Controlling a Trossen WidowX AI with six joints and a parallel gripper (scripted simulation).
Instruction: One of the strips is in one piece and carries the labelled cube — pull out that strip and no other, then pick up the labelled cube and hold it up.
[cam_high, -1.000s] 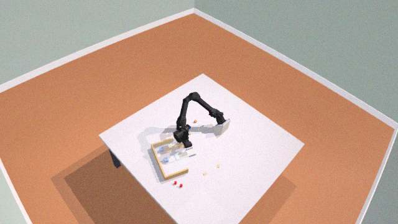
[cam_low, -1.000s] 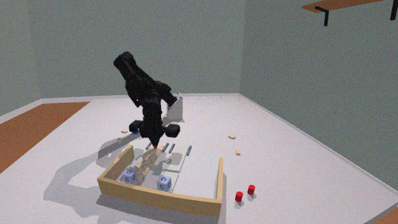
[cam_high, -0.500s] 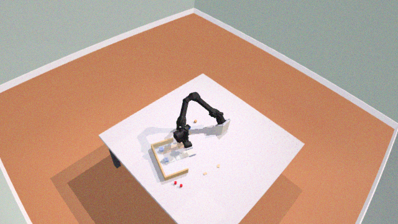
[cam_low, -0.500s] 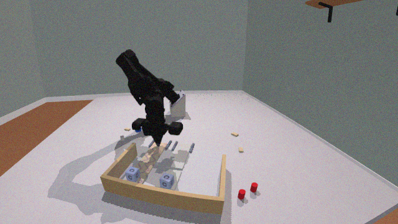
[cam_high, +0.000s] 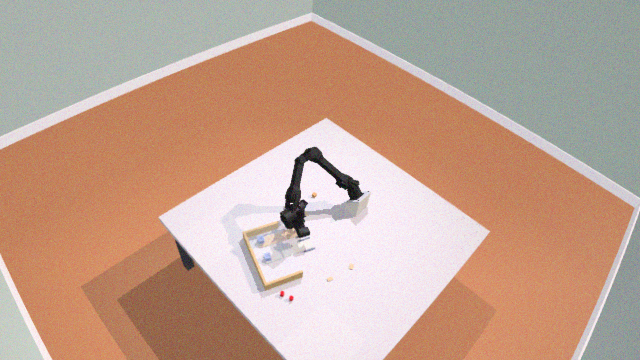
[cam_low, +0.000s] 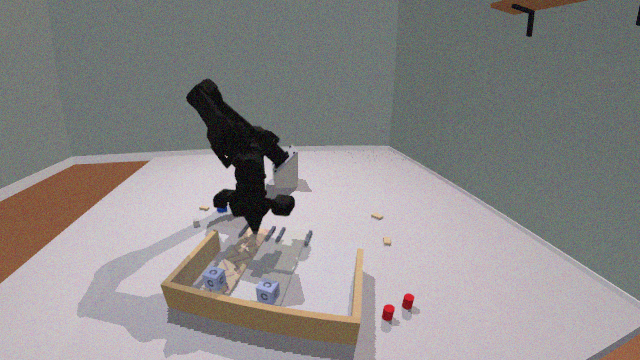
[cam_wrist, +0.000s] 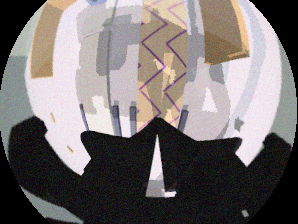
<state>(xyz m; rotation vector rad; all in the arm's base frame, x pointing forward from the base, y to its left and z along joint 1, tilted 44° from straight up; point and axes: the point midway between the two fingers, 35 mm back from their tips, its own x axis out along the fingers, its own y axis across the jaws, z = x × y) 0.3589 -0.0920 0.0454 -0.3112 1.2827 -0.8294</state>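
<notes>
Right now my gripper tip is 9 cm short of the wooden strip and 3 cm to the left of it. From my gripper tip the other things lie so: blue disc 15 cm behind, 10 cm to the right.
</notes>
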